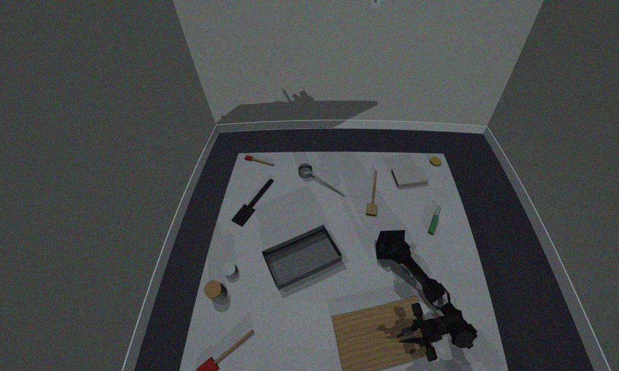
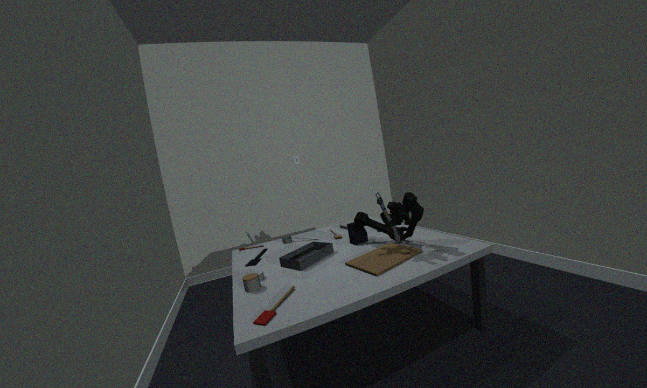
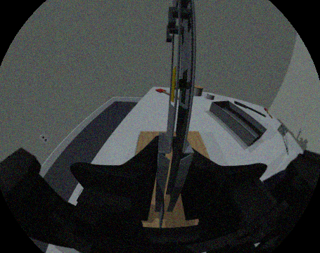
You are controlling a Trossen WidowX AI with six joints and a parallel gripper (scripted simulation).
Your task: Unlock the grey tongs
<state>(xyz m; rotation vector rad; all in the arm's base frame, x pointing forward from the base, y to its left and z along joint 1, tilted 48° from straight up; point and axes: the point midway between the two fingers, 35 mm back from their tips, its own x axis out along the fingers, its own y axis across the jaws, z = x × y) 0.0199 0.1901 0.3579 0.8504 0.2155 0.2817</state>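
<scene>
Right now the wooden board is 1 cm ahead of my gripper tip, 3 cm to the right of it and 18 cm below it. From my gripper tip the other things lie so: red spatula (64 cm ahead, 7 cm to the left, 18 cm below); then wooden-lidded jar (70 cm ahead, 20 cm to the right, 15 cm below); then dark roasting tin (34 cm ahead, 38 cm to the right, 15 cm below).
</scene>
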